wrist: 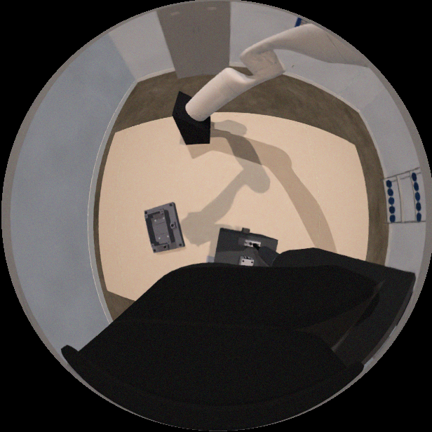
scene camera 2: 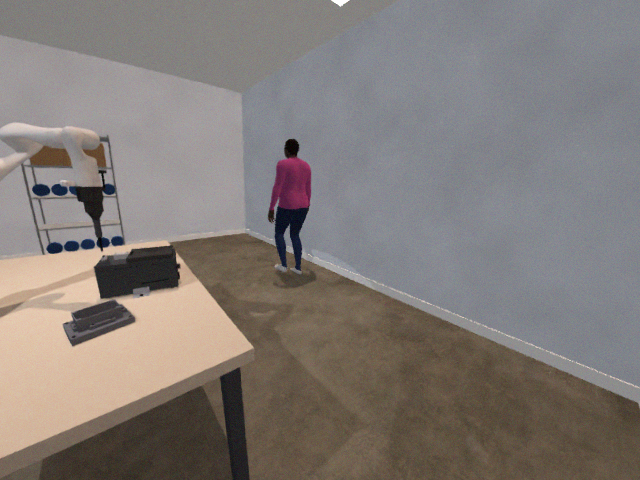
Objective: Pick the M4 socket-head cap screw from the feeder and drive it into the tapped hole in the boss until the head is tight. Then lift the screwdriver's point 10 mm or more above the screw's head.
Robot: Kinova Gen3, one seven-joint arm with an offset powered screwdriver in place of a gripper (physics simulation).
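My screwdriver (scene camera 2: pixel 101 249) (wrist: pixel 255 245) points down. In scene camera 2 its tip is close to the top of the black feeder (scene camera 2: pixel 136 274) (wrist: pixel 229 245), near the feeder's left end. In the wrist view the tip overlaps a small silver pick-up plate (wrist: pixel 249 243) on the feeder; whether it touches is not clear. No M4 screw can be made out at the tip or on the plate. The dark grey fixture (scene camera 2: pixel 100 324) (wrist: pixel 162 227) lies flat on the table, apart from the feeder. Its boss and tapped hole are too small to tell for certain.
The wooden table (scene camera 2: pixel 170 351) (wrist: pixel 320 200) bears the feeder and fixture. The arm's black base (wrist: pixel 195 131) stands at the table's far side in the wrist view. A person in pink (scene camera 2: pixel 293 183) stands on the floor near the blue wall. A shelf rack (scene camera 2: pixel 37 224) stands behind.
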